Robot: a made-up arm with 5 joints. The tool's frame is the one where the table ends. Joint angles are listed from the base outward.
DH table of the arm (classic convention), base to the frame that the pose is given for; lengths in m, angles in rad. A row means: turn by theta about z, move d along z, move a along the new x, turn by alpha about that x. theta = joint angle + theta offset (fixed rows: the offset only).
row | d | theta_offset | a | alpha
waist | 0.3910 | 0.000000 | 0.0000 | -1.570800
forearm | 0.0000 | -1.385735 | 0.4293 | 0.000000
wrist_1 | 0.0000 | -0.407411 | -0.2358 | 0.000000
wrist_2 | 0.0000 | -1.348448 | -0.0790 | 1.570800
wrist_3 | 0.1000 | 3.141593 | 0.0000 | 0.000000
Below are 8 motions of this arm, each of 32 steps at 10 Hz.
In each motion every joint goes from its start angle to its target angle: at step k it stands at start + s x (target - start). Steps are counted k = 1, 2, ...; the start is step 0. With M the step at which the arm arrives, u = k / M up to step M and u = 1 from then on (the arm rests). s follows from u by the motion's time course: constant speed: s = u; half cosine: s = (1 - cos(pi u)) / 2; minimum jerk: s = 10 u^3 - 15 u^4 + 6 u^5.
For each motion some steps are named. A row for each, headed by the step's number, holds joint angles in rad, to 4 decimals.
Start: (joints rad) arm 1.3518 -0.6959 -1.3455 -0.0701 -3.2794
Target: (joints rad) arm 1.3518 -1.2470 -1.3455 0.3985 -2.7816
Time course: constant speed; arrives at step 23
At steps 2, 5, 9, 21, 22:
2: 1.3518 -0.7438 -1.3455 -0.0294 -3.2361
5: 1.3518 -0.8157 -1.3455 0.0318 -3.1712
9: 1.3518 -0.9115 -1.3455 0.1133 -3.0846
21: 1.3518 -1.1991 -1.3455 0.3578 -2.8249
22: 1.3518 -1.2230 -1.3455 0.3781 -2.8032

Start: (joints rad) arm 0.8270 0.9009 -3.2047 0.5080 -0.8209
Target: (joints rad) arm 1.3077 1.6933 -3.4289 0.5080 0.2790
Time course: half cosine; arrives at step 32
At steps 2, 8, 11, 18, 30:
2: 0.8316 0.9085 -3.2069 0.5080 -0.8103
8: 0.8974 1.0169 -3.2375 0.5080 -0.6598
11: 0.9540 1.1103 -3.2640 0.5080 -0.5302
18: 1.1142 1.3744 -3.3387 0.5080 -0.1637
30: 1.3031 1.6857 -3.4267 0.5080 0.2684

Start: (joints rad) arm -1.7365 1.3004 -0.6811 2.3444 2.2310
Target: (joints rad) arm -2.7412 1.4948 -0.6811 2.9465 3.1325
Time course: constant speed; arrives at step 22
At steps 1, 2, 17, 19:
1: -1.7822 1.3092 -0.6811 2.3718 2.2720
2: -1.8278 1.3181 -0.6811 2.3991 2.3130
17: -2.5129 1.4506 -0.6811 2.8097 2.9276
19: -2.6042 1.4683 -0.6811 2.8644 3.0096

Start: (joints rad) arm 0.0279 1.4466 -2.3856 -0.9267 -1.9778
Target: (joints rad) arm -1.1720 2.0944 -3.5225 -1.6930 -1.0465
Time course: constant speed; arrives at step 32
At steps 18, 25, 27, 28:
18: -0.6470 1.8110 -3.0251 -1.3577 -1.4539
25: -0.9095 1.9527 -3.2738 -1.5254 -1.2502
27: -0.9845 1.9932 -3.3449 -1.5733 -1.1920
28: -1.0220 2.0134 -3.3804 -1.5972 -1.1629

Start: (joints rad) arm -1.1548 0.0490 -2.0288 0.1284 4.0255
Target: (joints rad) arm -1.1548 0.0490 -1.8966 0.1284 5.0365
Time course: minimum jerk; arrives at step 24
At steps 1, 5, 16, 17, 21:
1: -1.1548 0.0490 -2.0287 0.1284 4.0262
5: -1.1548 0.0490 -2.0203 0.1284 4.0907
16: -1.1548 0.0490 -1.9243 0.1284 4.8243
17: -1.1548 0.0490 -1.9167 0.1284 4.8826
21: -1.1548 0.0490 -1.8987 0.1284 5.0203

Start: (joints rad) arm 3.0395 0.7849 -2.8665 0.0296 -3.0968
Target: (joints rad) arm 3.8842 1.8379 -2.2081 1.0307 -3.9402
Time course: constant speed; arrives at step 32
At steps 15, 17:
15: 3.4355 1.2785 -2.5579 0.4989 -3.4921
17: 3.4882 1.3443 -2.5167 0.5614 -3.5449

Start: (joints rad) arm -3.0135 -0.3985 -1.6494 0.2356 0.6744
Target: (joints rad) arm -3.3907 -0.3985 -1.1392 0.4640 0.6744
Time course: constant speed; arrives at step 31
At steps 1, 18, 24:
1: -3.0257 -0.3985 -1.6329 0.2430 0.6744
18: -3.2325 -0.3985 -1.3532 0.3682 0.6744
24: -3.3055 -0.3985 -1.2544 0.4124 0.6744

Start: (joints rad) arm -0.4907 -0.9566 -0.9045 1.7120 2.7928
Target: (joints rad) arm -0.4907 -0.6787 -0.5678 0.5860 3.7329
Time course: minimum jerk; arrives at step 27
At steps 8, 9, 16, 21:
8: -0.4907 -0.9126 -0.8512 1.5339 2.9415
9: -0.4907 -0.8983 -0.8338 1.4757 2.9901
16: -0.4907 -0.7705 -0.6790 0.9579 3.4224
21: -0.4907 -0.6999 -0.5935 0.6720 3.6611

